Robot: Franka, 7 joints.
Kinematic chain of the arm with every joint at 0, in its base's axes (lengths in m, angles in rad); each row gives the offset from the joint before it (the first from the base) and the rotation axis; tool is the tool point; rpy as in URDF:
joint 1: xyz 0 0 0.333 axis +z
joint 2: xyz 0 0 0 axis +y
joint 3: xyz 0 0 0.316 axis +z
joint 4: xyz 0.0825 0 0 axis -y
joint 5: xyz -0.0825 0 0.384 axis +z
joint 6: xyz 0 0 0 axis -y
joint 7: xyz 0.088 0 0 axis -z
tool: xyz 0 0 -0.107 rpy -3.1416 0 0
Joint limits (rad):
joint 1: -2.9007..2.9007
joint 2: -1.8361..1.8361
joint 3: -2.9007..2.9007
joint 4: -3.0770..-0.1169
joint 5: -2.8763..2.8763
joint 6: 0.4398..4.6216
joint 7: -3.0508..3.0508
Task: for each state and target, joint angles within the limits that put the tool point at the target. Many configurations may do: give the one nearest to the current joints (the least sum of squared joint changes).
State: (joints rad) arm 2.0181 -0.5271 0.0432 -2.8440 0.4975 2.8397 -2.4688
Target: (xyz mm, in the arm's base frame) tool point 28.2 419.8 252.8
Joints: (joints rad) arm 1.7716 -0.0282 -0.2057 -2.7028 0.5092 2.8583 -2.4688
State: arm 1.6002 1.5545 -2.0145 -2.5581 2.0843 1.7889 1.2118
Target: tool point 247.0 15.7 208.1
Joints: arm 2.0327 1.2428 -1.7068 -3.0770 1.7397 1.4181 1.2118
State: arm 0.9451 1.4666 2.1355 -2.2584 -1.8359 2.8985 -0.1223
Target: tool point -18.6 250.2 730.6
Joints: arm 0.5389 1.8361 2.4572 -2.3713 -1.8732 3.1755 -0.1223
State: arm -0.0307 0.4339 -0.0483 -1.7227 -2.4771 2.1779 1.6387
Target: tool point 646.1 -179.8 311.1
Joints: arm -0.1211 0.4644 -0.1284 -1.8541 -2.4667 2.1907 1.6387
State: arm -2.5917 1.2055 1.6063 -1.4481 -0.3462 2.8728 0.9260
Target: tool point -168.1 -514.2 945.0
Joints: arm -2.7611 0.8591 2.0355 -1.1318 -0.3845 2.9699 0.9260
